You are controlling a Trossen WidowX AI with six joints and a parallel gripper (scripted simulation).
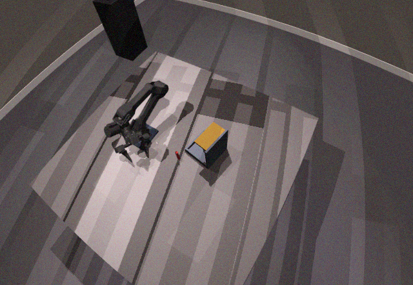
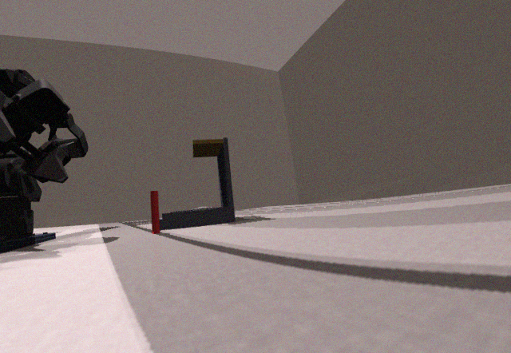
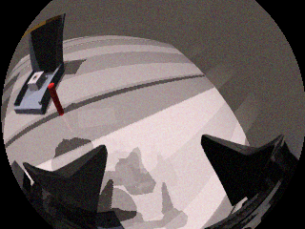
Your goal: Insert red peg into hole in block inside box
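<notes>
Right now my gripper tip is 140 mm short of the red peg, 130 mm to the right of it and 70 mm above it. From my gripper tip the other things lie so: back wall (320 mm ahead, 230 mm to the left); then roof (280 mm ahead, 240 mm to the left, 90 mm above).
</notes>
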